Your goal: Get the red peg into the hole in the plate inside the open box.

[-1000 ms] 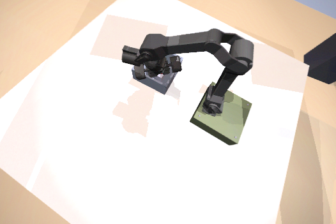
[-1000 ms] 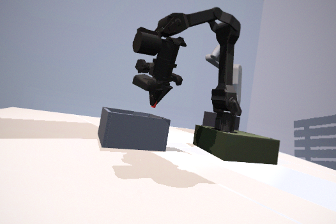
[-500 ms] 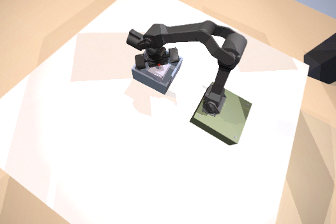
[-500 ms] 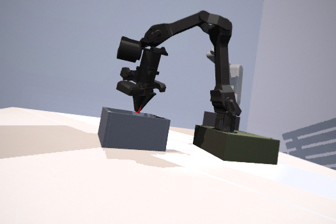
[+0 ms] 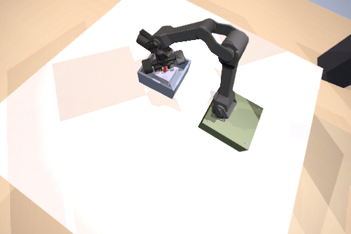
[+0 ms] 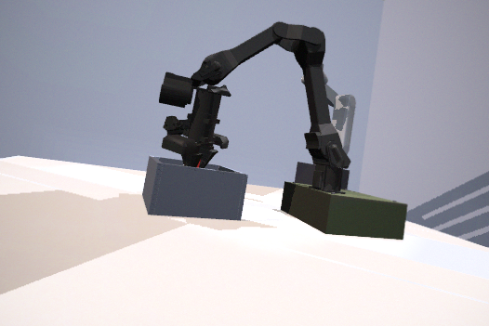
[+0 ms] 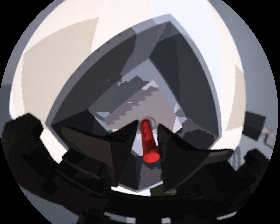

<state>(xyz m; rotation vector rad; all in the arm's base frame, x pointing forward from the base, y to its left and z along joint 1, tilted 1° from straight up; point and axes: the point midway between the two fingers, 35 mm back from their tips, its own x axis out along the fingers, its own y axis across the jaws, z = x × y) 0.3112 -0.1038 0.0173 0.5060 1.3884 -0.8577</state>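
The red peg lies 1 cm to the left of my gripper tip and 1 cm above it. Also, from my gripper tip: grey box: 4 cm below; then plate: 2 cm below.
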